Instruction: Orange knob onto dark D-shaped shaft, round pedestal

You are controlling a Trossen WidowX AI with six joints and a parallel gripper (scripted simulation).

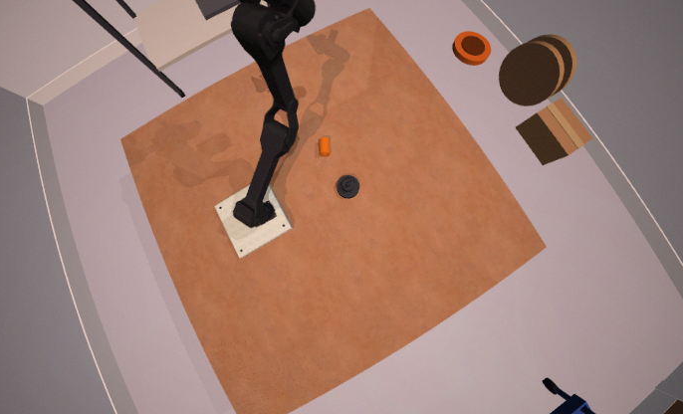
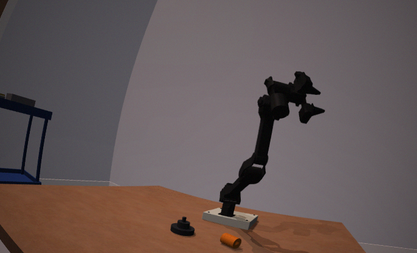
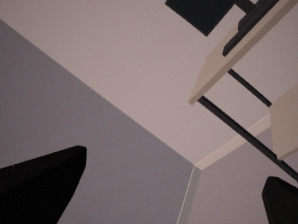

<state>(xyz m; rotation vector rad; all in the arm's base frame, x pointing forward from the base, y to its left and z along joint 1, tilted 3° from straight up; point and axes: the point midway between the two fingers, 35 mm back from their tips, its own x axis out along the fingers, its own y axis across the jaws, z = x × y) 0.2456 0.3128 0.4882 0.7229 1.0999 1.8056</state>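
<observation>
My gripper tip is 520 mm above the orange knob, 220 mm to the left of it and 90 mm short of it. The rest, counted from my gripper tip: dark round pedestal (510 mm below, 390 mm to the right, 100 mm ahead).
</observation>
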